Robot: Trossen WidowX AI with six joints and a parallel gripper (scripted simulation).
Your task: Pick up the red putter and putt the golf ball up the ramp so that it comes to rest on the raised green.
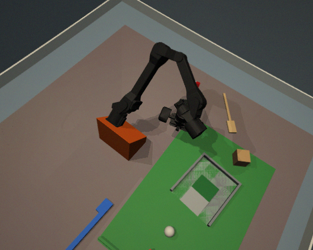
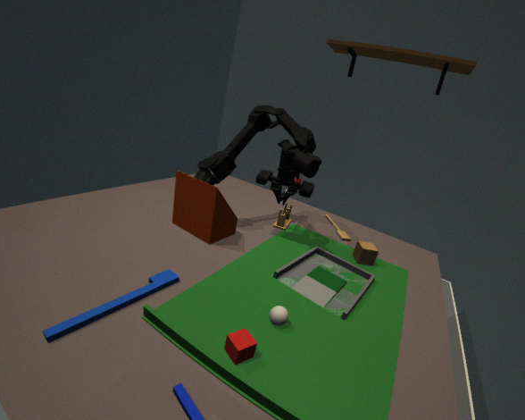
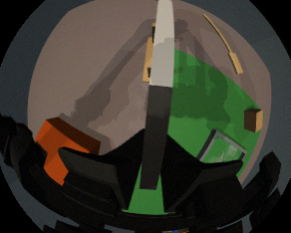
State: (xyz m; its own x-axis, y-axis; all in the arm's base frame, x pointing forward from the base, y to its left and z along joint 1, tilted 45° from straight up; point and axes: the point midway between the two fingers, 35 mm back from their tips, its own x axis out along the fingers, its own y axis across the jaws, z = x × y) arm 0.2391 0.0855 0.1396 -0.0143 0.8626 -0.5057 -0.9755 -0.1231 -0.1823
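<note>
Right now the red putter is 110 mm to the left of my gripper tip, 30 mm behind it and 30 mm above it. The rest, counted from my gripper tip: wooden paddle (290 mm to the left, 160 mm ahead, 120 mm below); wooden stand (130 mm to the left, 90 mm below, 30 mm behind); green mat (240 mm ahead, 200 mm to the right, 120 mm below).
</note>
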